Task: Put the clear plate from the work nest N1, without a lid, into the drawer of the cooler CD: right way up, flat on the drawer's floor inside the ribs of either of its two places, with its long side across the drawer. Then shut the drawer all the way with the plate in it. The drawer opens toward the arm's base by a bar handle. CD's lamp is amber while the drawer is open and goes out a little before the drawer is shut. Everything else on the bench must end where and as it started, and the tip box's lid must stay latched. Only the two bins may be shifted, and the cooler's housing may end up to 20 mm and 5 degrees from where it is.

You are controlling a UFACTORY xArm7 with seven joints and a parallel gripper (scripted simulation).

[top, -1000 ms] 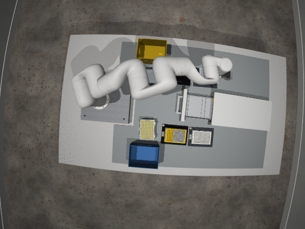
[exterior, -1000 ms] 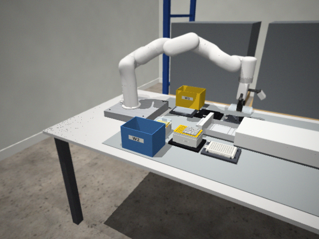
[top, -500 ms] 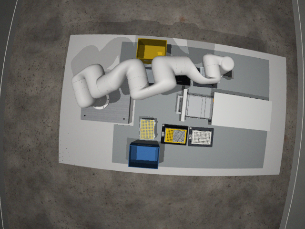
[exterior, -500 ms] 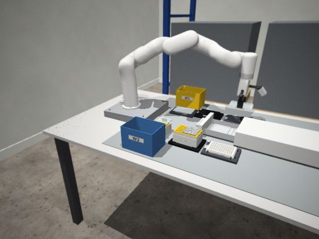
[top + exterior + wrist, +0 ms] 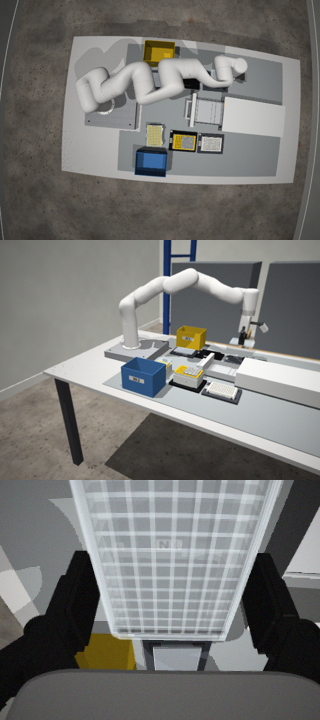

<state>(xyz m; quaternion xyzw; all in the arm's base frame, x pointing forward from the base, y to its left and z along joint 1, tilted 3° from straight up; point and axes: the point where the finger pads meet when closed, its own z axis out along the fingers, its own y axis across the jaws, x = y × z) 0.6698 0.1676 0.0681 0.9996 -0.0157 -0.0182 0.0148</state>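
The drawer lies 200 mm to the right of my hand, 120 mm below it and 40 mm behind it. The rest, counted from my hand: clear plate (10 mm below); then black plate (180 mm behind, 130 mm below, 10 mm to the left); then dark nest N1 (140 mm below).
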